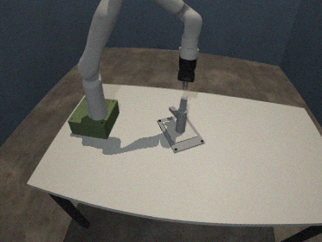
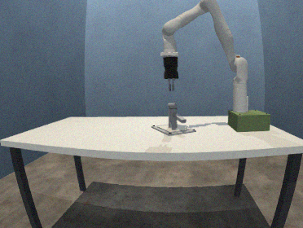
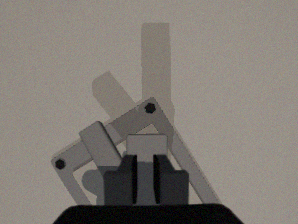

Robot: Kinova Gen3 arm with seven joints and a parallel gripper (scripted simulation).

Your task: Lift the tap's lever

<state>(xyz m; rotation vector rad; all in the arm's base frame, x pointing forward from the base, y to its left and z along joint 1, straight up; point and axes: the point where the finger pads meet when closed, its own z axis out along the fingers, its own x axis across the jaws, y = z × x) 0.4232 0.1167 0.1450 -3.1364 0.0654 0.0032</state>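
Now: hand 90 mm above the lever and 30 mm to the left of it. The rest, counted from my hand: plate: 230 mm below, 80 mm to the right; then grey tap: 130 mm below, 60 mm to the right, 10 mm behind.
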